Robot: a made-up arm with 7 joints. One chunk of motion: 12 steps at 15 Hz.
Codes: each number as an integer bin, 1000 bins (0 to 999) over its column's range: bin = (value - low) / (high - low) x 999, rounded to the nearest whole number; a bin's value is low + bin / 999 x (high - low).
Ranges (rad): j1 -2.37..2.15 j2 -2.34..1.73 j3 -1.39..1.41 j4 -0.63..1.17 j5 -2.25..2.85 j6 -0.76..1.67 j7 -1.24..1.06
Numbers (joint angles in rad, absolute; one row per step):
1: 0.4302 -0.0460 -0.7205 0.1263 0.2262 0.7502 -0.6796
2: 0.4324 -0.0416 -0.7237 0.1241 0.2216 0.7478 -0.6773
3: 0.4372 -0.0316 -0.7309 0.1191 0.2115 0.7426 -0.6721
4: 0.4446 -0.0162 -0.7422 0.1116 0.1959 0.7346 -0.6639
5: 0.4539 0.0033 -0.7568 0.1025 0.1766 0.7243 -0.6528
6: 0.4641 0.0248 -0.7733 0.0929 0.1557 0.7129 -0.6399
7: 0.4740 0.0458 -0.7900 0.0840 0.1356 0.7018 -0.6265
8: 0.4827 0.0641 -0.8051 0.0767 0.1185 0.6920 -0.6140
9: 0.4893 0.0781 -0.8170 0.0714 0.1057 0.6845 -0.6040
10: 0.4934 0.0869 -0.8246 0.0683 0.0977 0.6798 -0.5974
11: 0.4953 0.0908 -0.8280 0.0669 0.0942 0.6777 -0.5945
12: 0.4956 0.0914 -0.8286 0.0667 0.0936 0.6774 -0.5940
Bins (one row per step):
1: 619 563 239 420 485 621 243
2: 619 564 238 419 484 620 244
3: 620 567 235 416 482 618 247
4: 622 570 231 412 479 614 250
5: 624 575 226 407 475 610 255
6: 626 580 220 401 471 606 261
7: 629 586 214 396 467 601 266
8: 630 590 209 392 464 597 272
9: 632 594 204 389 461 594 276
10: 633 596 202 388 460 592 279
11: 633 597 201 387 459 591 280
12: 633 597 200 387 459 591 281

